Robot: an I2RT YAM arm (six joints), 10 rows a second.
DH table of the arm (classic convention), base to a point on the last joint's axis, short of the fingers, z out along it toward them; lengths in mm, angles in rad. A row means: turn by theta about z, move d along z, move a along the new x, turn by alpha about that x. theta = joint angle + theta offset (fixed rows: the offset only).
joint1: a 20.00; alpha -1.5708; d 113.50; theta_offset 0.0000
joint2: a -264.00; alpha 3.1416; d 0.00; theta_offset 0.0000
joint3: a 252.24; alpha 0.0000; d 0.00; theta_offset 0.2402
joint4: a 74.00; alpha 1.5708; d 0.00; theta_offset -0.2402
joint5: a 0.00; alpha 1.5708; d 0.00; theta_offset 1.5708
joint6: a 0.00; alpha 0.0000; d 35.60; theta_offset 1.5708
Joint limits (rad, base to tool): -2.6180..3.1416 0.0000..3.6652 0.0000..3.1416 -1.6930..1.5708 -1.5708..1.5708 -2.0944..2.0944
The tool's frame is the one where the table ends.
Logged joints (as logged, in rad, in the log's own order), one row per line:
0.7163, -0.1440, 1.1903, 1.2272, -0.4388, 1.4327
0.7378, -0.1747, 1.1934, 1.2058, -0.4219, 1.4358
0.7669, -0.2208, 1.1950, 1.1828, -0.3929, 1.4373
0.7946, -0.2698, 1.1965, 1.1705, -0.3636, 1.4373
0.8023, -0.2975, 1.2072, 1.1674, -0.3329, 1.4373
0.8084, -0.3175, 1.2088, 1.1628, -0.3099, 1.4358
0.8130, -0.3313, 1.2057, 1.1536, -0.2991, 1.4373
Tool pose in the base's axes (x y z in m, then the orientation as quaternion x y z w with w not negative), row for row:
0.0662, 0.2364, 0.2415, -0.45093, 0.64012, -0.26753, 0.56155
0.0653, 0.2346, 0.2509, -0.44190, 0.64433, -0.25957, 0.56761
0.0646, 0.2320, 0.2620, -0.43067, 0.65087, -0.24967, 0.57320
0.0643, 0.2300, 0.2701, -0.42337, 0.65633, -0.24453, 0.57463
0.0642, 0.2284, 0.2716, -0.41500, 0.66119, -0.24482, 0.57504
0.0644, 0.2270, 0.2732, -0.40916, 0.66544, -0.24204, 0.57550
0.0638, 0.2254, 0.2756, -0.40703, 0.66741, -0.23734, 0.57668
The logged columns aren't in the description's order. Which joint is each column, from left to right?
Columns, left to right: joint3, joint4, joint5, joint2, joint6, joint1.
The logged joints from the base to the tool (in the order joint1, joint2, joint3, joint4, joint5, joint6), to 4 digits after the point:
1.4327, 1.2272, 0.7163, -0.1440, 1.1903, -0.4388
1.4358, 1.2058, 0.7378, -0.1747, 1.1934, -0.4219
1.4373, 1.1828, 0.7669, -0.2208, 1.1950, -0.3929
1.4373, 1.1705, 0.7946, -0.2698, 1.1965, -0.3636
1.4373, 1.1674, 0.8023, -0.2975, 1.2072, -0.3329
1.4358, 1.1628, 0.8084, -0.3175, 1.2088, -0.3099
1.4373, 1.1536, 0.8130, -0.3313, 1.2057, -0.2991

